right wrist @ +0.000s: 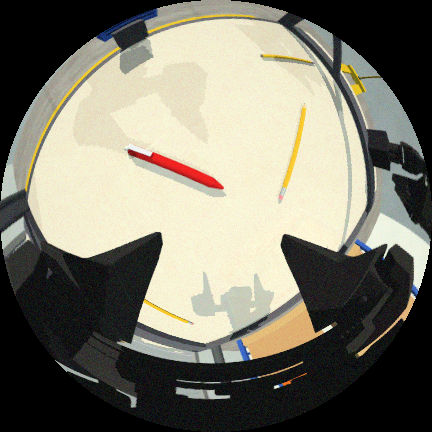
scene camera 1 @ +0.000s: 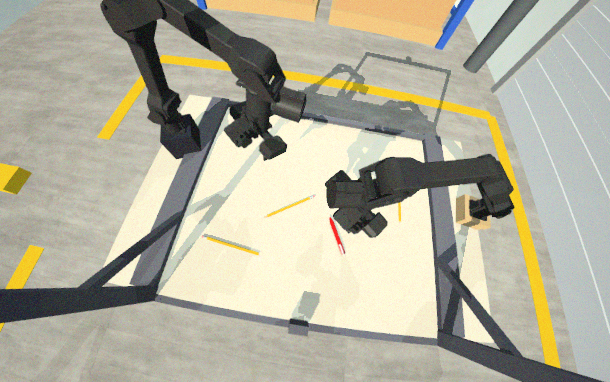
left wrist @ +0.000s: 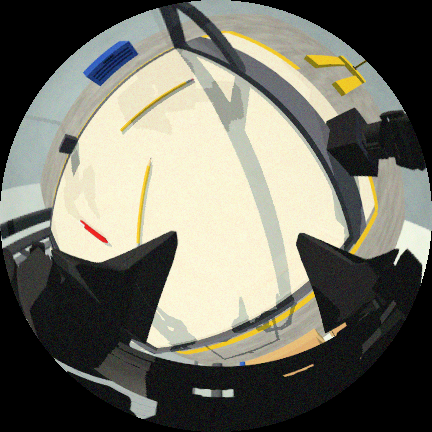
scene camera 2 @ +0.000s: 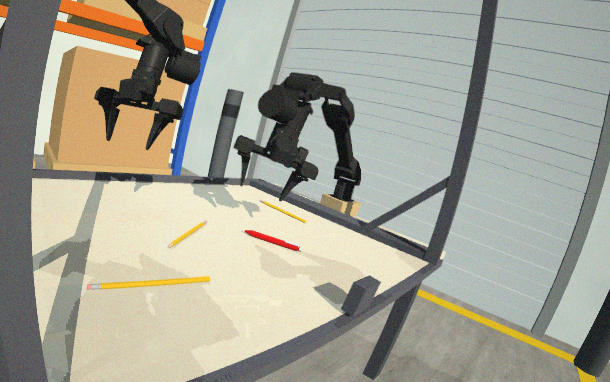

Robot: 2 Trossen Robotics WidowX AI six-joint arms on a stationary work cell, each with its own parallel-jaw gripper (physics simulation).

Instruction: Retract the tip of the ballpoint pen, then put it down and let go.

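Places are measured from the left arm's base along level axes (x right, y ahead, z up), in metres.
Pixels of known places: left gripper, fingertip midpoint: (right wrist: 393,182) (scene camera 1: 256,149) (left wrist: 240,238) (scene camera 2: 126,145); right gripper, fingertip midpoint: (right wrist: 224,240) (scene camera 2: 260,193); left arm's base at its link origin: (right wrist: 388,150) (scene camera 1: 175,127) (left wrist: 368,140); right arm's base at its link origin: (scene camera 1: 477,210) (scene camera 2: 342,198).
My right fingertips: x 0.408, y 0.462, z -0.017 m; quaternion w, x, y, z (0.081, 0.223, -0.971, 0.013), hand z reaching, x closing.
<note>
Ahead of a thing's pixels: the offset from my right fingertips to its middle.
The red ballpoint pen {dx +0.057, dy -0.027, dz -0.082 m} (scene camera 1: 336,235) (scene camera 2: 272,240) (left wrist: 95,231) (right wrist: 182,169) lies flat on the pale table top. Its white clip end points up-left and its pointed end down-right in the right wrist view. Whether the writing tip is out is too small to tell. My right gripper (scene camera 1: 361,227) (scene camera 2: 262,192) (right wrist: 224,240) is open and empty, above the table on the pointed-end side of the pen. My left gripper (scene camera 1: 257,141) (scene camera 2: 129,144) (left wrist: 240,238) is open and empty, high over the table's far left part, well away from the pen.
One yellow pencil {dx -0.077, dy -0.151, dz -0.086 m} (scene camera 1: 290,206) (scene camera 2: 187,234) (left wrist: 144,202) (right wrist: 294,147) lies left of the pen in scene camera 1, another pencil {dx +0.000, dy -0.359, dz -0.086 m} (scene camera 1: 232,245) (scene camera 2: 150,283) farther left, and a third pencil {dx -0.015, dy +0.246, dz -0.086 m} (scene camera 1: 400,212) (scene camera 2: 283,211) to the right. A dark block {dx +0.267, dy -0.213, dz -0.058 m} (scene camera 1: 298,326) (scene camera 2: 361,295) stands at the near edge.
</note>
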